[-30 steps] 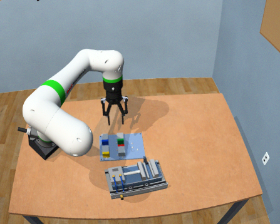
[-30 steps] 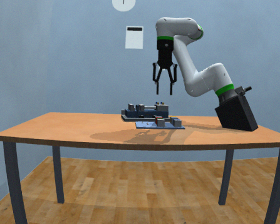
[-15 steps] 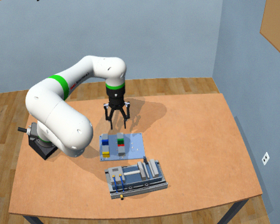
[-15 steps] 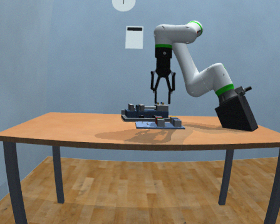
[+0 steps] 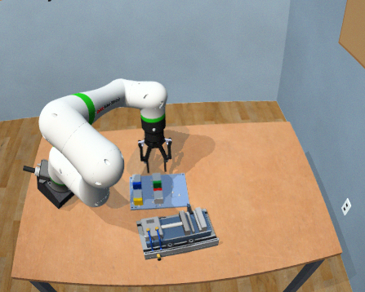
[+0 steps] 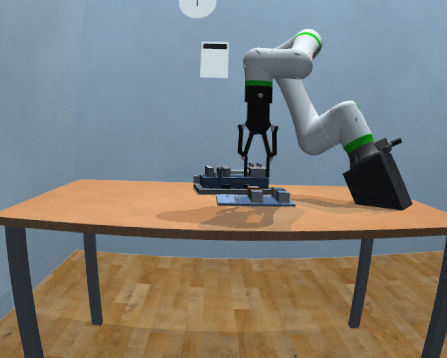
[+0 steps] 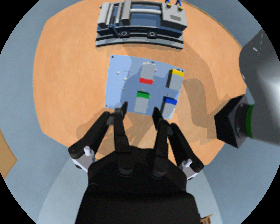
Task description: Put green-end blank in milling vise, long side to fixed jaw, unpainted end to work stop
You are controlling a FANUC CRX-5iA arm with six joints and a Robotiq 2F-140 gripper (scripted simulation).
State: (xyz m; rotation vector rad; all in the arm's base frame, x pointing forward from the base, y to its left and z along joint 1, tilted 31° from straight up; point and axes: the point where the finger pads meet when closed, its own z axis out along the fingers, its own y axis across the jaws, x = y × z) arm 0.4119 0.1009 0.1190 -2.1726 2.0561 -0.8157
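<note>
Now: hand 9 cm above the green-ended blank. Also, from my hand: red-ended blank 9 cm to the right, 9 cm below; plate 12 cm below, 5 cm to the right; blue-ended blank 9 cm below, 9 cm behind.
</note>
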